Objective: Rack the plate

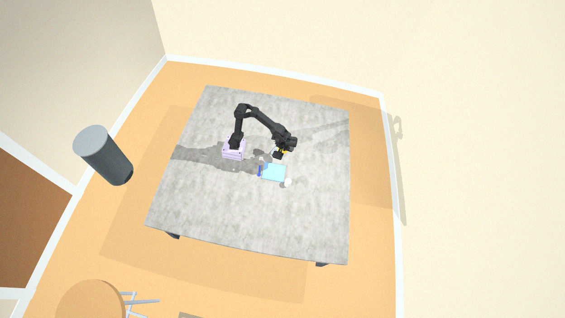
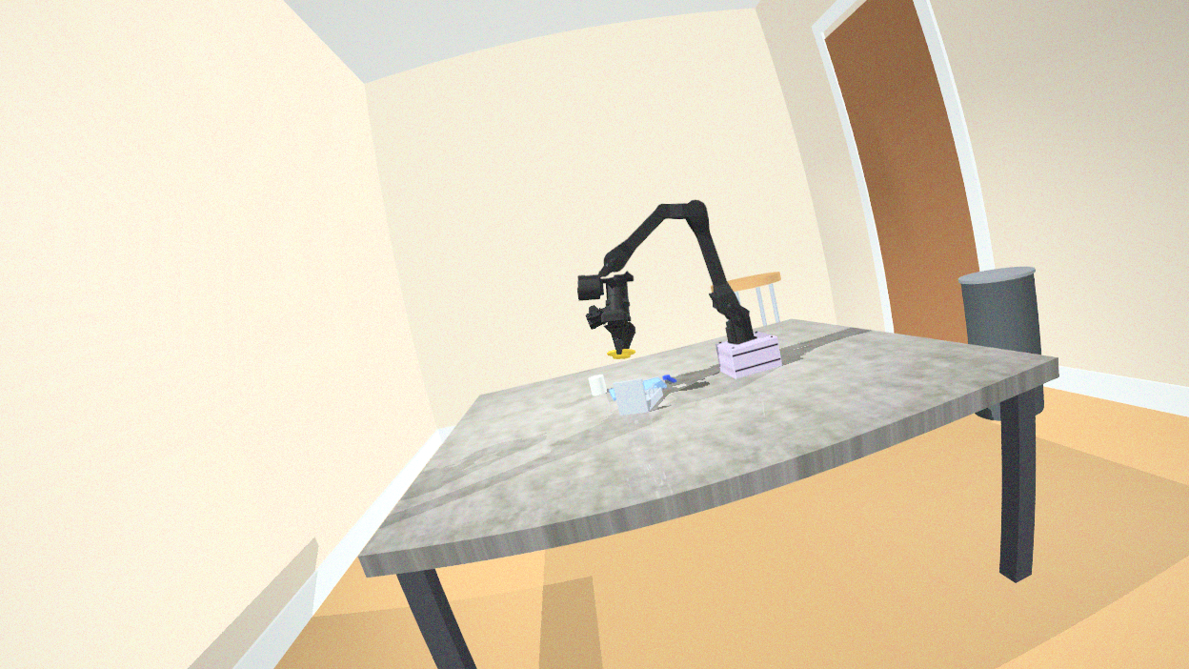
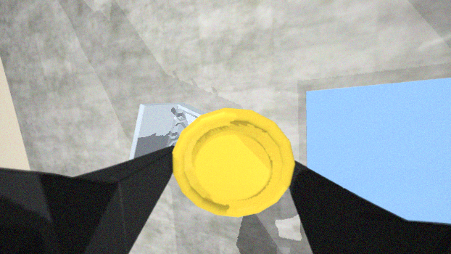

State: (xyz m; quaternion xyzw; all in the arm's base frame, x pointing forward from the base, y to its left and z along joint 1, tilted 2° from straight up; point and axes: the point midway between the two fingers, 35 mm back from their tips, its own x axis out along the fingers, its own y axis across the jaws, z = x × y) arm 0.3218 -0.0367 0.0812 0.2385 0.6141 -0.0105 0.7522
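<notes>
My gripper tip is now 1 cm past the grey dish rack, 7 cm to the right of it and 10 cm above it. The rest, counted from my gripper tip: yellow plate 1 cm above; blue utensil 15 cm behind, 12 cm to the right, 12 cm below; white cup 4 cm ahead, 20 cm to the right, 9 cm below.
</notes>
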